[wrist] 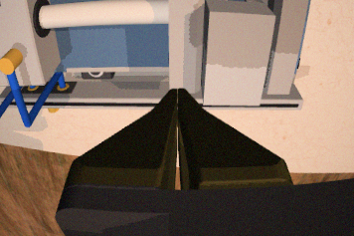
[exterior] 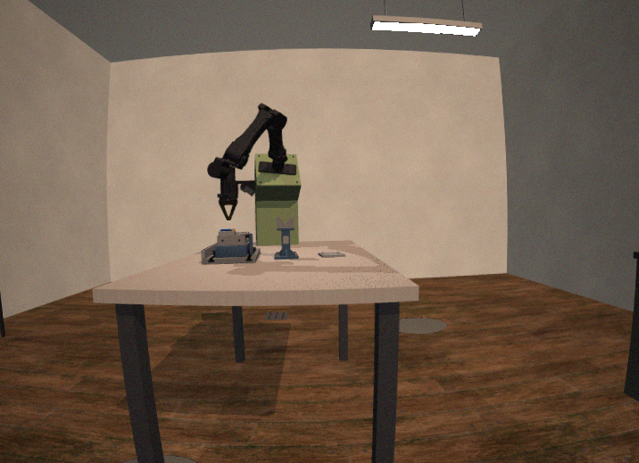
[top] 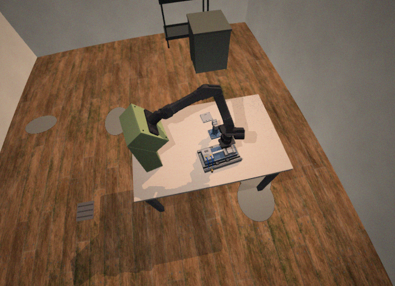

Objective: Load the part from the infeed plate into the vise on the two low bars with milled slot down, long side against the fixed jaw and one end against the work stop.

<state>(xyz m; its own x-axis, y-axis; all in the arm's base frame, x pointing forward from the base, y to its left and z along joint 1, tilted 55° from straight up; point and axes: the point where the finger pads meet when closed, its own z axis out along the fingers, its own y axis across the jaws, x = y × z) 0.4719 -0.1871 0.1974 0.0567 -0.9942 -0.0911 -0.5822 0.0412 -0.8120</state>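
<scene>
Right now the part is 7 cm below my hand and 3 cm ahead of it. Round my hand: moving jaw 8 cm below, 2 cm to the left; dark work stop rod 7 cm to the left, 7 cm below, 3 cm ahead; grey jaw 8 cm below, 6 cm ahead, 2 cm to the left.
</scene>
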